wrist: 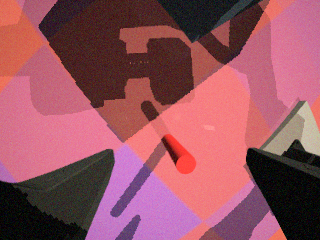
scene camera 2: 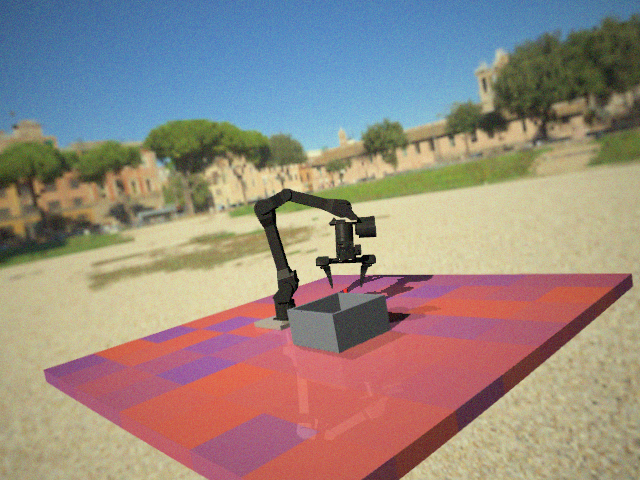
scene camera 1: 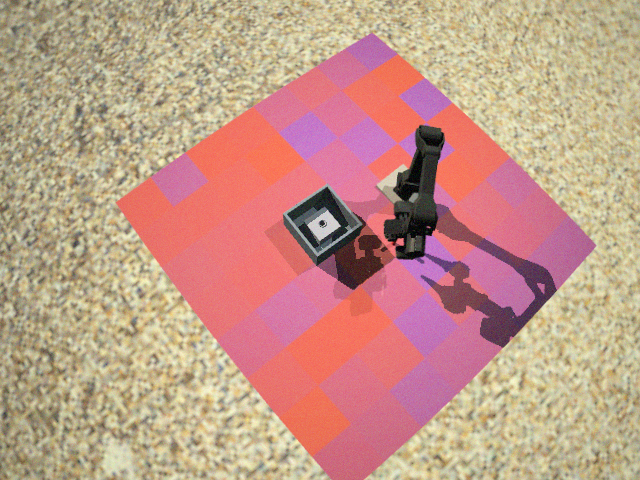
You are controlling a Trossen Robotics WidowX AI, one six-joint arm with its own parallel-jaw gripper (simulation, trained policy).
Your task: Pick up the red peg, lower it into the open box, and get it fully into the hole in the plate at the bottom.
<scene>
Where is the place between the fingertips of my gripper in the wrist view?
182,156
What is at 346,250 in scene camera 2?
My gripper.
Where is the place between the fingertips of my gripper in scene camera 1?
395,235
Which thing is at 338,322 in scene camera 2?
A grey box.
</scene>
